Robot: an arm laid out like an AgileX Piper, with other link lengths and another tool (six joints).
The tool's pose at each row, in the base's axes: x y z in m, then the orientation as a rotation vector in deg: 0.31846, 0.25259, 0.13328, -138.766, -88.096, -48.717; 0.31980, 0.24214, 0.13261, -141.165, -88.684, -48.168; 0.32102, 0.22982, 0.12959, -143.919, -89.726, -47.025; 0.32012, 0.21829, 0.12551, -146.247, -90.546, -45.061; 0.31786, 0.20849, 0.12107, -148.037, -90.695, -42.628; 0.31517, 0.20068, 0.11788, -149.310, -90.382, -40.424; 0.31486, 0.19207, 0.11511, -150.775, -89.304, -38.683
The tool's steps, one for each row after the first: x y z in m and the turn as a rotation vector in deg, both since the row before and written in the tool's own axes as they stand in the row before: -0.00814, 0.00590, -0.00323, -1.434, -1.792, -0.041; -0.01096, 0.00630, -0.00160, -1.467, -2.354, -0.254; -0.01162, 0.00387, -0.00067, -0.718, -2.358, -0.098; -0.01085, 0.00179, 0.00013, 0.021, -2.055, 0.296; -0.00882, 0.00080, -0.00023, 0.340, -1.555, 0.502; -0.00839, 0.00337, 0.00031, 0.148, -1.284, 0.986
